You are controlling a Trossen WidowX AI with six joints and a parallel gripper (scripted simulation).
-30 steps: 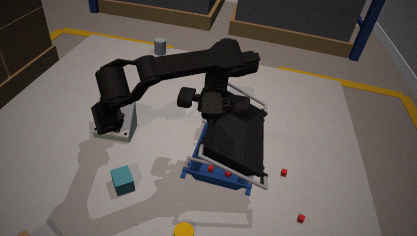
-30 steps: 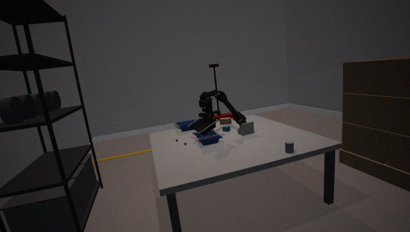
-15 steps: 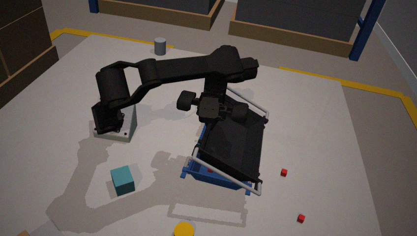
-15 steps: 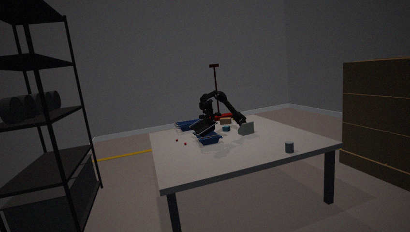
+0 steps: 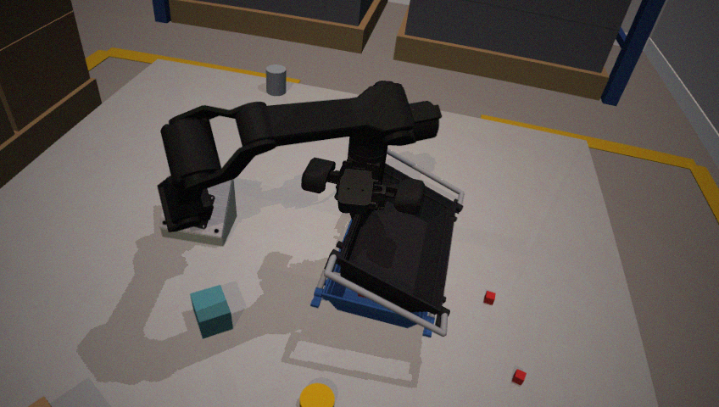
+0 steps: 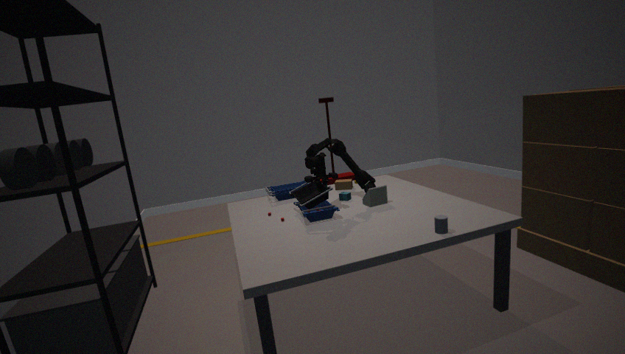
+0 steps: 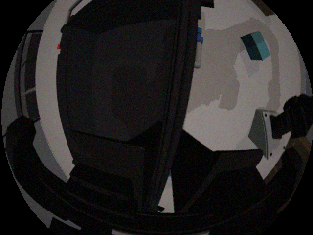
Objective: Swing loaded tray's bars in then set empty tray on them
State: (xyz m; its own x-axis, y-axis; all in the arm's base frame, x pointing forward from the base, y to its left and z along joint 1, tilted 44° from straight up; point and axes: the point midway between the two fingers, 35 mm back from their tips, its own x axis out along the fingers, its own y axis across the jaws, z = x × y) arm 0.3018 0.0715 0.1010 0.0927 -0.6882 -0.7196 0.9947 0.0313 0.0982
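Now: gripper tip 80 mm short of the black tray and 10 mm below it. Also, from my gripper tip: grey cylinder: 350 mm behind, 600 mm to the left, 90 mm below.
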